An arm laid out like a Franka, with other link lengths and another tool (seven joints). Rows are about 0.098 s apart.
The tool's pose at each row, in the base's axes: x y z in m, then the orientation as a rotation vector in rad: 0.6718, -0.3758, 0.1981, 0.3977, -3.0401, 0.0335; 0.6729, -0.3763, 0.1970, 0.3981, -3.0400, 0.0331; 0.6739, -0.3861, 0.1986, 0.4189, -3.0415, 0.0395; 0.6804, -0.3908, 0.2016, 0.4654, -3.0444, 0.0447; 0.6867, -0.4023, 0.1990, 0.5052, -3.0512, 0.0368; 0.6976, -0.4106, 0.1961, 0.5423, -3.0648, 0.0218; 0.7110, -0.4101, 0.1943, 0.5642, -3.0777, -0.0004; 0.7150, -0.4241, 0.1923, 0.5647, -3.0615, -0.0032; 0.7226, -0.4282, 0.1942, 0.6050, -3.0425, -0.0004; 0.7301, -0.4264, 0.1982, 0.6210, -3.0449, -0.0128; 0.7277, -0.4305, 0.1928, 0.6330, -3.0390, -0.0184; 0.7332, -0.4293, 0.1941, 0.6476, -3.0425, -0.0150; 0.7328, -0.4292, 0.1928, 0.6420, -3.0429, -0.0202
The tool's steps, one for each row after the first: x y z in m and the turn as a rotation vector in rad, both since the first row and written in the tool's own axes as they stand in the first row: -0.0010, -0.0008, 0.0010, -0.0003, 0.0000, -0.0003; 0.0007, -0.0105, -0.0003, 0.0049, -0.0038, -0.0134; -0.0042, -0.0167, -0.0036, 0.0106, -0.0131, -0.0428; -0.0075, -0.0295, -0.0011, 0.0080, -0.0267, -0.0676; -0.0161, -0.0402, 0.0012, 0.0017, -0.0474, -0.0898; -0.0293, -0.0432, 0.0020, -0.0098, -0.0657, -0.1025; -0.0297, -0.0577, 0.0042, -0.0135, -0.0502, -0.1050; -0.0358, -0.0637, 0.0019, -0.0121, -0.0391, -0.1327; -0.0432, -0.0639, -0.0027, -0.0189, -0.0457, -0.1428; -0.0403, -0.0672, 0.0030, -0.0226, -0.0429, -0.1513; -0.0458, -0.0675, 0.0013, -0.0192, -0.0490, -0.1599; -0.0455, -0.0672, 0.0026, -0.0228, -0.0487, -0.1564
